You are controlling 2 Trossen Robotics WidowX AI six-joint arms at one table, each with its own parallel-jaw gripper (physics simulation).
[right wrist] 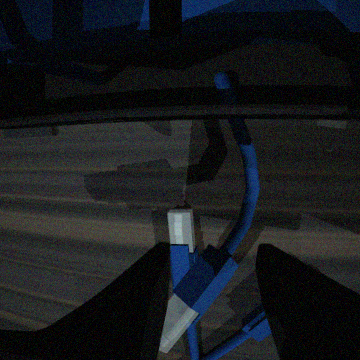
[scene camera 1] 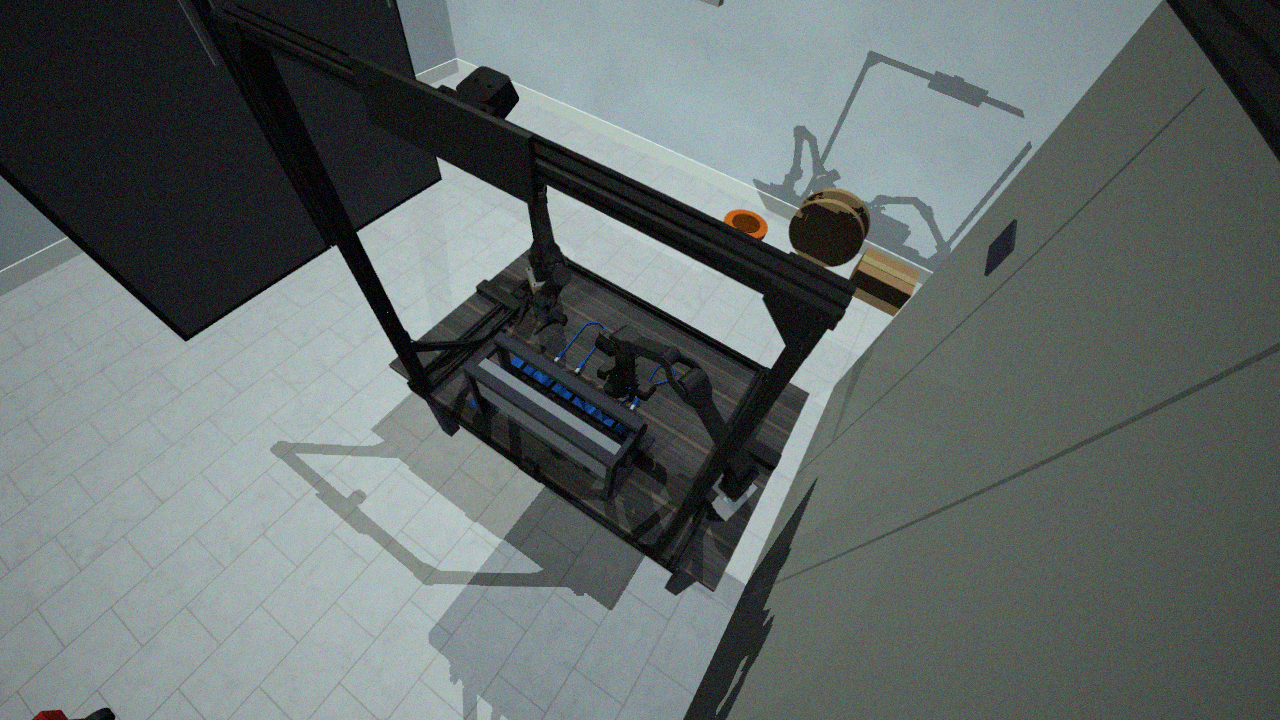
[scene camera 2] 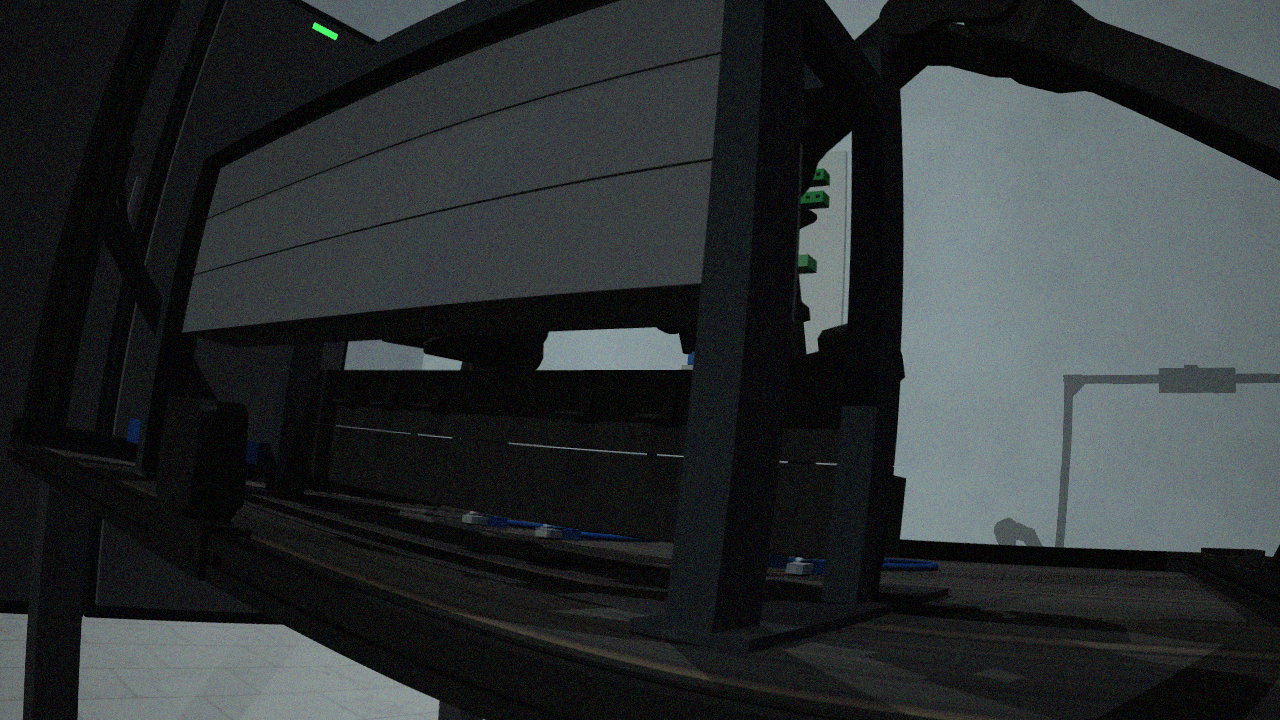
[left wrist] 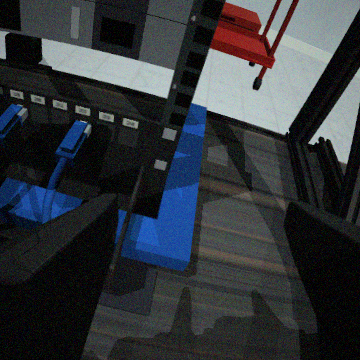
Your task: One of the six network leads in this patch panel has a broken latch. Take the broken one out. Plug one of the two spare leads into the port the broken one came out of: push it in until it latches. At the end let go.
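Pixels of known places: left gripper, fingertip midpoint: [scene camera 1: 525, 330] [scene camera 2: 402, 342] [left wrist: 204, 210]; right gripper, fingertip midpoint: [right wrist: 213, 254] [scene camera 1: 626, 398]; left arm's base at its link origin: [scene camera 1: 542, 274]; right arm's base at its link origin: [scene camera 1: 733, 486].
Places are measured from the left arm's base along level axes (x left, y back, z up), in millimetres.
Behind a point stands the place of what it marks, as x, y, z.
Observation:
The dark patch panel [left wrist: 115, 131] @(-183, -403, 22) shows in the left wrist view, with blue leads [left wrist: 74, 141] @(-150, -407, 25) [left wrist: 11, 120] @(-126, -455, 21) plugged in. In the right wrist view a pulled-out blue lead [right wrist: 205, 280] @(125, -571, -31) with a clear plug lies diagonally across a spare lead's upright plug [right wrist: 180, 230] @(125, -590, -57). That spare's other end [right wrist: 259, 325] @(143, -526, -56) is partly hidden by a finger. My right gripper [right wrist: 213, 254] @(109, -577, -22) [scene camera 1: 639, 394] @(109, -577, -22) stands partly open; its fingers are on either side of the crossed leads, the right finger clear of them. The other spare lead [scene camera 1: 586, 325] @(91, -226, -64) is looped on the table. My left gripper [left wrist: 204, 210] @(-132, -300, 86) is open and empty beside the panel's end.
A rack frame with a pale grey top [scene camera 1: 550, 405] @(-143, -627, 172) holds the panel. Blue surfaces [left wrist: 175, 215] @(-200, -340, -29) [right wrist: 90, 20] @(65, -667, -29) lie by the panel. Black gantry posts [scene camera 1: 326, 201] @(-469, -338, 658) surround the table. A red cart [left wrist: 245, 47] stands on the floor beyond. Latch details are too dark to make out.

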